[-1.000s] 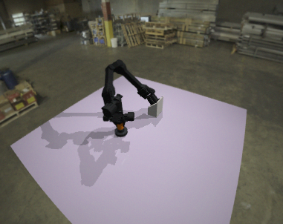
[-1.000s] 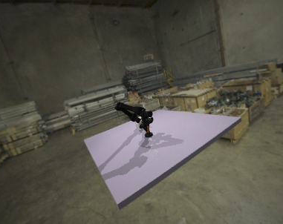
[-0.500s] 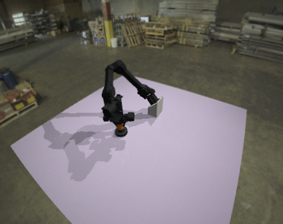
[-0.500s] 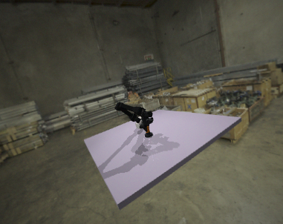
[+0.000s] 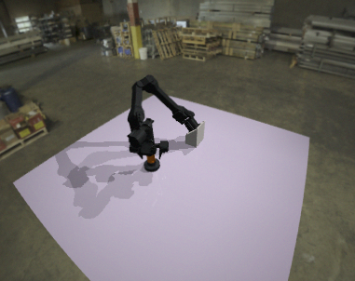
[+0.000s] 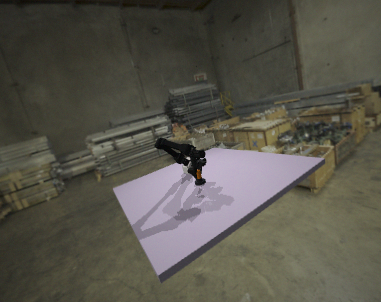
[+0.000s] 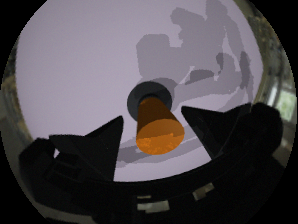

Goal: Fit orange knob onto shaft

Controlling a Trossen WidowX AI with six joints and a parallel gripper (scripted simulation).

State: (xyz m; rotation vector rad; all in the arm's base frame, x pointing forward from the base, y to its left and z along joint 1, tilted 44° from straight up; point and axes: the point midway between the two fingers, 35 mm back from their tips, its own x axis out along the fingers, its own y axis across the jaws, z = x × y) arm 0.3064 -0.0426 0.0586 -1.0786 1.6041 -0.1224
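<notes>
My gripper tip is now 2 cm above the round pedestal. Also, from my gripper tip: orange knob (3 cm above).
</notes>
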